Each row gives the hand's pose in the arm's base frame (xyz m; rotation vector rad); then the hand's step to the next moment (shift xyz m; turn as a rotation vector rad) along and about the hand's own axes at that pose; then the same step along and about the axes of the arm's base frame.
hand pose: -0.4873 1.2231 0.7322 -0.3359 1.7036 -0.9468
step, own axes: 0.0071 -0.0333 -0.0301 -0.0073 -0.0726 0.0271
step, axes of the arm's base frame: -0.0376 -0.0132 0.0218 0.0100 -0.0531 0.0560
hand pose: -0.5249 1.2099 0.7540 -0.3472 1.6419 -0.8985
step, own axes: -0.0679 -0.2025 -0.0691 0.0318 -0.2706 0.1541
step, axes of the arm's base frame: -0.0931 -0.0638 0.1940 0.0700 -0.2562 0.1657
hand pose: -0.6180 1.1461 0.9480 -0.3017 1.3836 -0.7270
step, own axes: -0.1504 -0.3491 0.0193 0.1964 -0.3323 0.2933
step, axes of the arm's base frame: -0.0846 -0.1721 0.3288 0.1880 -0.4354 0.1006
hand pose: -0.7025 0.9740 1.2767 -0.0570 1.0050 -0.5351
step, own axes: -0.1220 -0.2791 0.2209 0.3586 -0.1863 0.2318
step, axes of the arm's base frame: 0.0170 -0.2309 0.2966 0.2644 -0.3696 -0.1024
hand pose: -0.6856 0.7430 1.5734 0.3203 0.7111 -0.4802
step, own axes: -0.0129 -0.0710 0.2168 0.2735 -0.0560 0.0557
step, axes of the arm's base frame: 0.0724 -0.1506 0.1558 0.1807 -0.1563 -0.1547
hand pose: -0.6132 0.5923 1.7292 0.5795 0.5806 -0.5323
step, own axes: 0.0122 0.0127 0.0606 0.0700 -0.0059 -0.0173
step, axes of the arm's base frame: 0.0376 -0.0330 0.0385 0.0403 -0.0140 -0.0584
